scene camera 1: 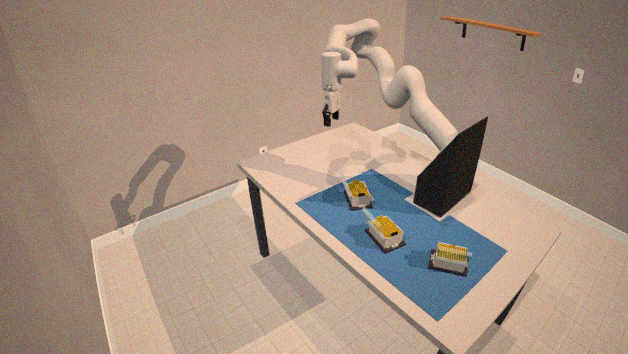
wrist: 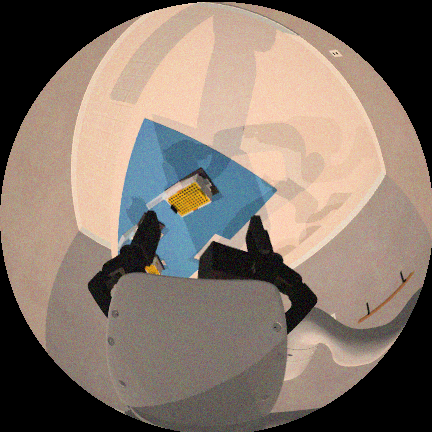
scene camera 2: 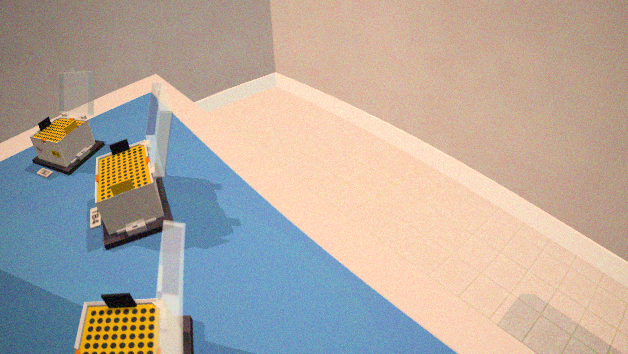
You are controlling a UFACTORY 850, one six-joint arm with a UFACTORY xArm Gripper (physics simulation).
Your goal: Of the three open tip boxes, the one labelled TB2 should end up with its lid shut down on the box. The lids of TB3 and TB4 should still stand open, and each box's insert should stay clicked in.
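Note:
Three white tip boxes with yellow inserts stand on dark bases, their clear lids open. One box (scene camera 1: 358, 191) (scene camera 2: 120, 327) (wrist: 189, 199) has its lid (scene camera 2: 171, 265) upright. The middle box (scene camera 1: 386, 231) (scene camera 2: 123, 172) has its lid (scene camera 2: 163, 140) up; in the wrist view a finger partly hides it. The third box (scene camera 1: 451, 256) (scene camera 2: 62, 141) (wrist: 152, 270) has its lid (scene camera 2: 76, 92) up. The inserts look seated; clicks cannot be seen. Small label cards (scene camera 2: 95, 217) (scene camera 2: 44, 172) are too blurred to read surely. My gripper (scene camera 1: 331, 120) (wrist: 202, 224) is open and empty, high above the table, away from the boxes.
The boxes stand on a blue mat (scene camera 1: 322, 215) (scene camera 2: 280, 300) on the table (scene camera 1: 525, 230). A tall black panel (scene camera 1: 450, 175) (wrist: 220, 257) stands beside the mat, near the arm's base. An orange wall shelf (scene camera 1: 490, 26) (wrist: 385, 300) is at the right.

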